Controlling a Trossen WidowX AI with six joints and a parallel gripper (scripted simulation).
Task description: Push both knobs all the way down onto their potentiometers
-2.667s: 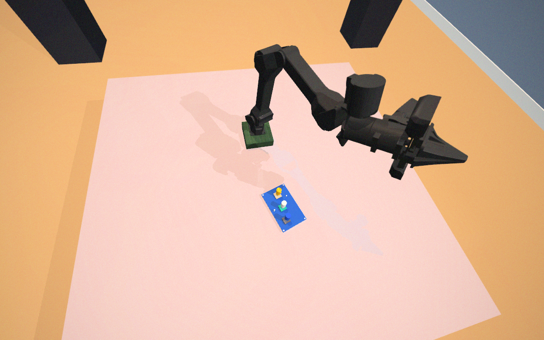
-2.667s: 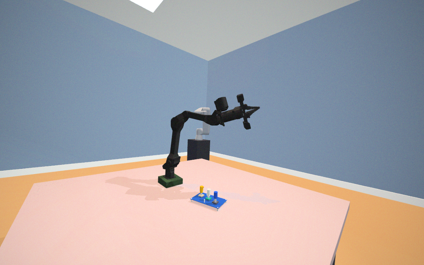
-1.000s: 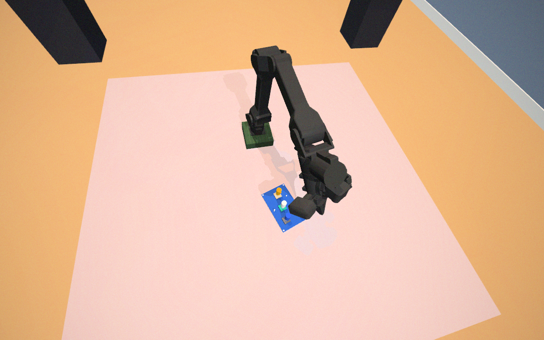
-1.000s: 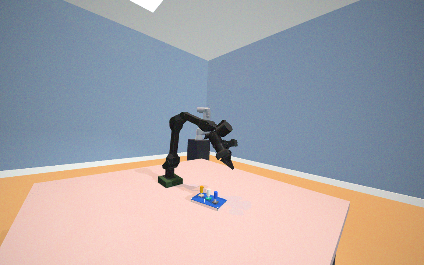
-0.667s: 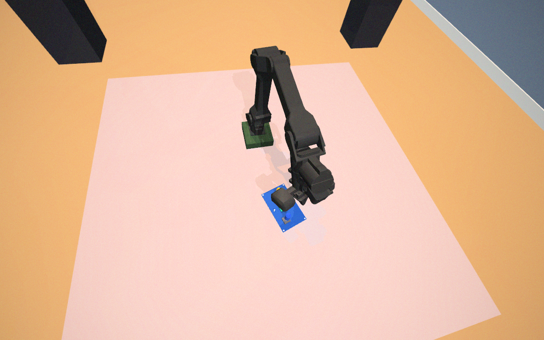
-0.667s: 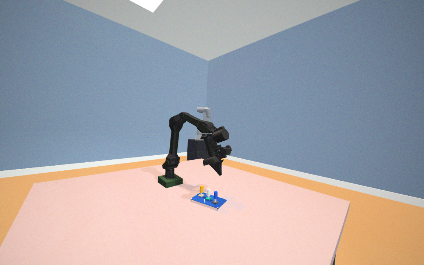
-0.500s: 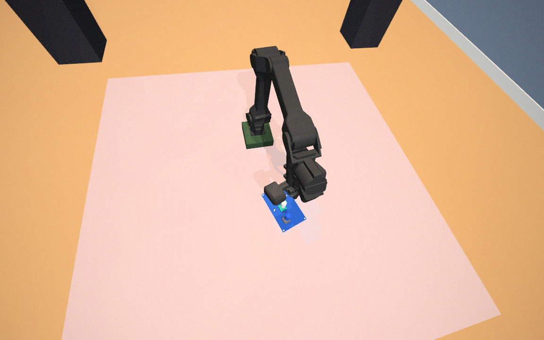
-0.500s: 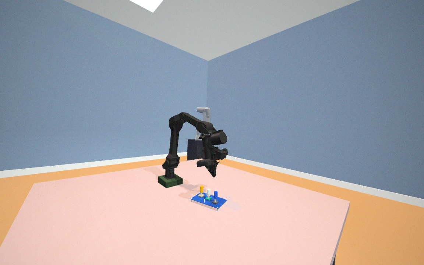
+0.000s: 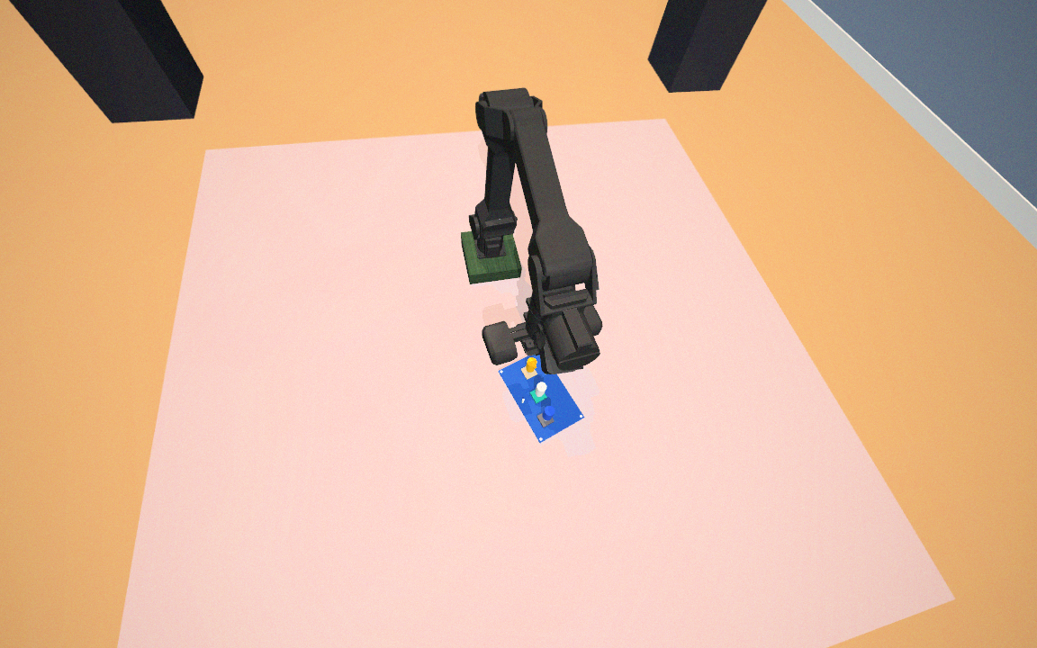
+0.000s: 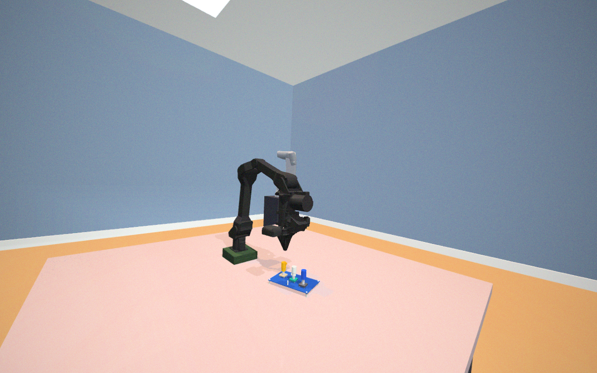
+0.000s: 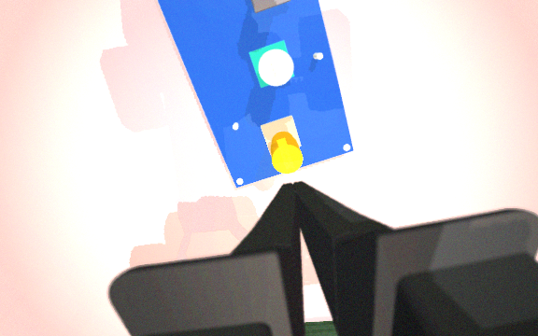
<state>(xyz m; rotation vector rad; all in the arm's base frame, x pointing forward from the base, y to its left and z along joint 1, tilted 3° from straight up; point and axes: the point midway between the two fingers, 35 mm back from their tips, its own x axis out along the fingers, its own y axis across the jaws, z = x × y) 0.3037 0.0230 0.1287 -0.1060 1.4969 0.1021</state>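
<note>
Right now my gripper tip is 60 mm above the orange knob. The rest, counted from my gripper tip: white knob: 60 mm below, 50 mm ahead.
</note>
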